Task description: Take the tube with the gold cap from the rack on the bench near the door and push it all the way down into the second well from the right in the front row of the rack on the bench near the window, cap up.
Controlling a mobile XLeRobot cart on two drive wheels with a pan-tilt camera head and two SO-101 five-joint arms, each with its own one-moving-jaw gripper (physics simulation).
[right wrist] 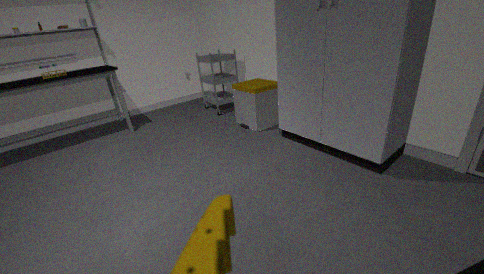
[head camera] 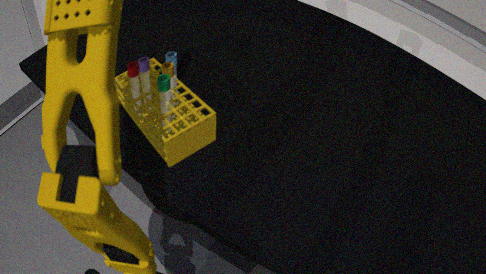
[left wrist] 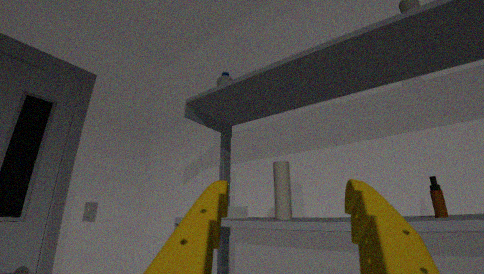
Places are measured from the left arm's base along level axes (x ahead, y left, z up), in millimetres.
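Where they show: left hand, tool point: point(left wrist: 227, 194); right hand, tool point: point(right wrist: 232, 208).
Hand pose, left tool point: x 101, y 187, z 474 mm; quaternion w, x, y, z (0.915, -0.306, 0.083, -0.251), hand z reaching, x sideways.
Observation:
Things, the pixels of their top centre, and the offset from my left tool point. "spot": a spot on its surface instead. Level surfaces: height alone.
- yellow rack, top centre: point(head camera: 157, 92) dz -430, dx +64, dy +103 mm
- black bench top, surface height: dz -487 mm
- gold-capped tube, surface spot: point(head camera: 168, 67) spot: dz -367, dx +77, dy +76 mm
- green-capped tube, surface spot: point(head camera: 164, 83) spot: dz -371, dx +59, dy +49 mm
- blue-capped tube, surface spot: point(head camera: 171, 56) spot: dz -368, dx +92, dy +102 mm
- Red-capped, surface spot: point(head camera: 133, 69) spot: dz -371, dx +29, dy +112 mm
- purple-capped, surface spot: point(head camera: 144, 64) spot: dz -371, dx +49, dy +114 mm
- far bench, surface height: dz -487 mm
A yellow rack point(head camera: 191, 141) stands on the black bench top point(head camera: 310, 150) in the head view. The gold-capped tube point(head camera: 168, 67) stands in it, behind the green-capped tube point(head camera: 164, 83) and close to the blue-capped tube point(head camera: 171, 56). Red-capped point(head camera: 133, 69) and purple-capped point(head camera: 144, 64) tubes stand at its left end. Another yellow rack point(right wrist: 54, 75) sits small on a far bench point(right wrist: 90, 71) in the right wrist view; its wells are too small to tell. My left gripper point(left wrist: 287, 184) is open and empty, away from the rack. My right gripper point(right wrist: 226, 201) is wide open, one jaw in view.
My left arm point(head camera: 82, 80) crosses the left of the head view, beside the rack. A shelf unit point(left wrist: 226, 155) and a door point(left wrist: 75, 115) show in the left wrist view. The right wrist view shows a trolley point(right wrist: 219, 78), a yellow-lidded bin point(right wrist: 255, 107) and a tall cabinet point(right wrist: 350, 75).

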